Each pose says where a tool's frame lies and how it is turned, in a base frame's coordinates. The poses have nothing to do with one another.
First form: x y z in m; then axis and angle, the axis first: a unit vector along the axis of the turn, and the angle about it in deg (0 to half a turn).
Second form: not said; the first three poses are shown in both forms.
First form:
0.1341 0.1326 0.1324 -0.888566 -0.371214 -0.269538 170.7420
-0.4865 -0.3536 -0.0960 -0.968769 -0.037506 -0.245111 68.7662
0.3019 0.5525 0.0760 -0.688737 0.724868 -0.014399 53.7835
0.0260 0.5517 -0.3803 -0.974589 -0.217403 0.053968 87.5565
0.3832 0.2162 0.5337 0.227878 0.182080 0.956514 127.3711
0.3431 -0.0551 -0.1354 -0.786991 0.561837 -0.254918 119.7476
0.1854 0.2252 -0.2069 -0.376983 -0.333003 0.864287 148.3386
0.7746 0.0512 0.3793 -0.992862 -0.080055 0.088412 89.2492
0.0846 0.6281 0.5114 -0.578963 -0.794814 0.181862 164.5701
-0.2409 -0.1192 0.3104 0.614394 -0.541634 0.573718 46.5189
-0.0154 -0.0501 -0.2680 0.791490 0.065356 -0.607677 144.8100
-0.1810 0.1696 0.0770 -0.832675 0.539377 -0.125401 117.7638
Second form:
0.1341 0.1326 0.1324 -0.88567 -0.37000 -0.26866 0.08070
-0.4865 -0.3536 -0.0960 -0.54709 -0.02118 -0.13842 0.82528
0.3019 0.5525 0.0760 -0.31152 0.32786 -0.00651 0.89186
0.0260 0.5517 -0.3803 -0.67429 -0.15041 0.03734 0.72202
0.3832 0.2162 0.5337 0.20426 0.16321 0.85739 0.44330
0.3431 -0.0551 -0.1354 -0.68069 0.48595 -0.22048 0.50191
0.1854 0.2252 -0.2069 -0.36268 -0.32037 0.83151 0.27280
0.7746 0.0512 0.3793 -0.69744 -0.05624 0.06211 0.71172
0.0846 0.6281 0.5114 -0.57372 -0.78762 0.18022 0.13424
-0.2409 -0.1192 0.3104 0.24262 -0.21389 0.22656 0.91873
-0.0154 -0.0501 -0.2680 0.75446 0.06230 -0.57925 0.30229
-0.1810 0.1696 0.0770 -0.71286 0.46176 -0.10736 0.51680

